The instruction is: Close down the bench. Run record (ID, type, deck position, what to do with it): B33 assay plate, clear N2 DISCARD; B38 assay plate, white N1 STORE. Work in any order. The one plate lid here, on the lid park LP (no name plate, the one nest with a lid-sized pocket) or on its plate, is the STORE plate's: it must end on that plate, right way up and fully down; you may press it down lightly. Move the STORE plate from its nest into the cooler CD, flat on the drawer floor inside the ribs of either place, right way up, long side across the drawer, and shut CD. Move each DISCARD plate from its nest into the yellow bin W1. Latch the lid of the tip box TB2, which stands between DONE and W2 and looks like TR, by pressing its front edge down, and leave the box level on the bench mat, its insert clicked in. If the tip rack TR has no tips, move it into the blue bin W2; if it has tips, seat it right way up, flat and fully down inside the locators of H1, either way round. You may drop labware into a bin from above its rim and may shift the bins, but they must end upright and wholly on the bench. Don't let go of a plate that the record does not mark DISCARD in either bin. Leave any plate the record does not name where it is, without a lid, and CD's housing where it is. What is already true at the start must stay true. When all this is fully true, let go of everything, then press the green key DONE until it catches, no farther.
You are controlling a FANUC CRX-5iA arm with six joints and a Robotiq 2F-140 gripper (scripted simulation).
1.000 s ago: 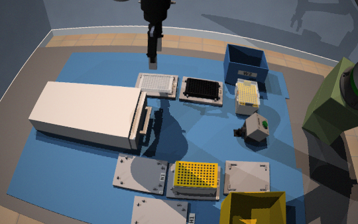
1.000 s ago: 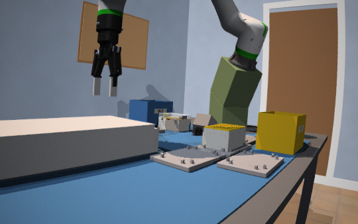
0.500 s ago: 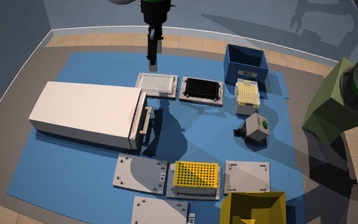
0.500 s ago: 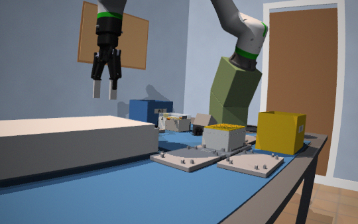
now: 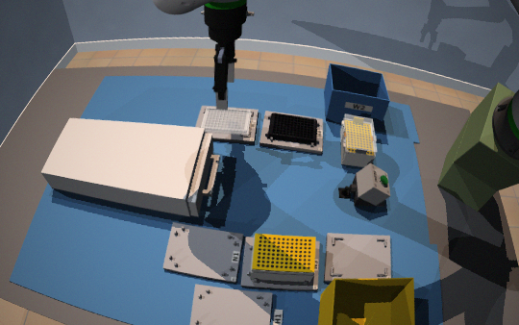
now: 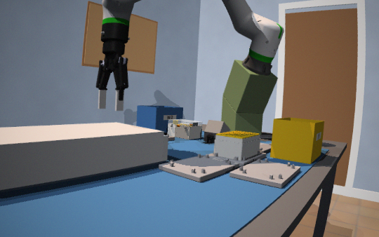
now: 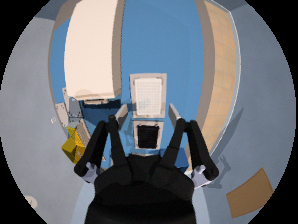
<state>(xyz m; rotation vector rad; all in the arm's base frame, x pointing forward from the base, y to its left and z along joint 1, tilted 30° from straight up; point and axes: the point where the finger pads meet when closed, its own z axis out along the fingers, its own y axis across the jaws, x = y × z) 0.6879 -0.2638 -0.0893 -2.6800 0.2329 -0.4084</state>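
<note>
Right now the clear plate is 120 mm below my hand. Round my hand: cooler CD: 220 mm ahead, 170 mm to the left, 100 mm below; cooler drawer: 170 mm ahead, 180 mm to the left, 110 mm below; black plate: 180 mm behind, 20 mm to the left, 120 mm below.
</note>
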